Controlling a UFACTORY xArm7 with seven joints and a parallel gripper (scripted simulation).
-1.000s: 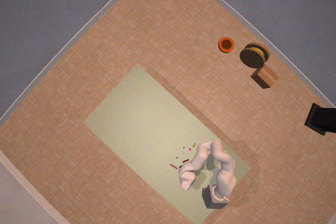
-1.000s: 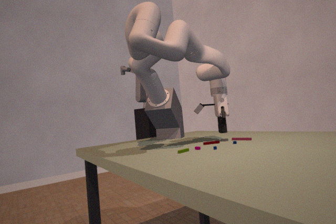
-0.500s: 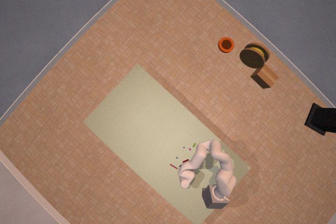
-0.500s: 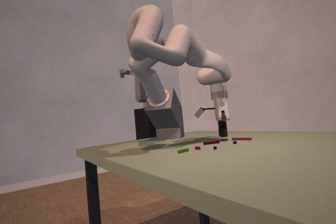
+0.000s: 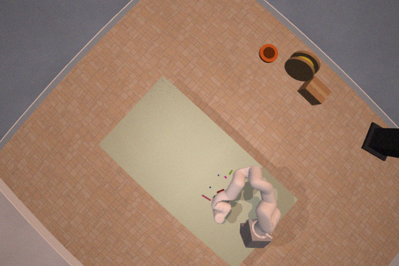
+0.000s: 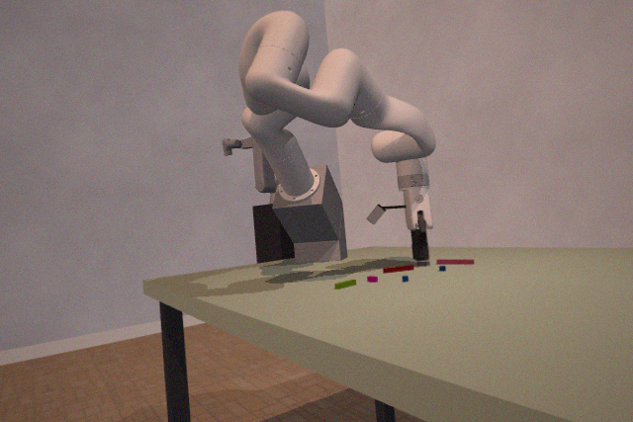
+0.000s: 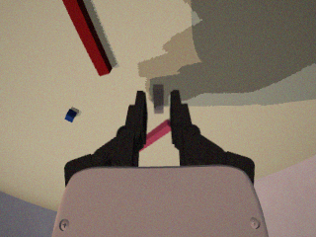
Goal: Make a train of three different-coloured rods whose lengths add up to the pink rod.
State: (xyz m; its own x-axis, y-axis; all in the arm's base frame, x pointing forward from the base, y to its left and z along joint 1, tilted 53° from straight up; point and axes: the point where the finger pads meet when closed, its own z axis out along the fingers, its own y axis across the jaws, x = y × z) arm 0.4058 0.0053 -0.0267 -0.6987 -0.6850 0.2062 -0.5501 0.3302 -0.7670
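My gripper is now 30 mm above the grey rod. Also, from my hand: red rod: 80 mm to the right, 30 mm below, 20 mm behind; magenta rod: 210 mm to the right, 30 mm below; pink rod: 70 mm ahead, 30 mm to the left, 30 mm below.
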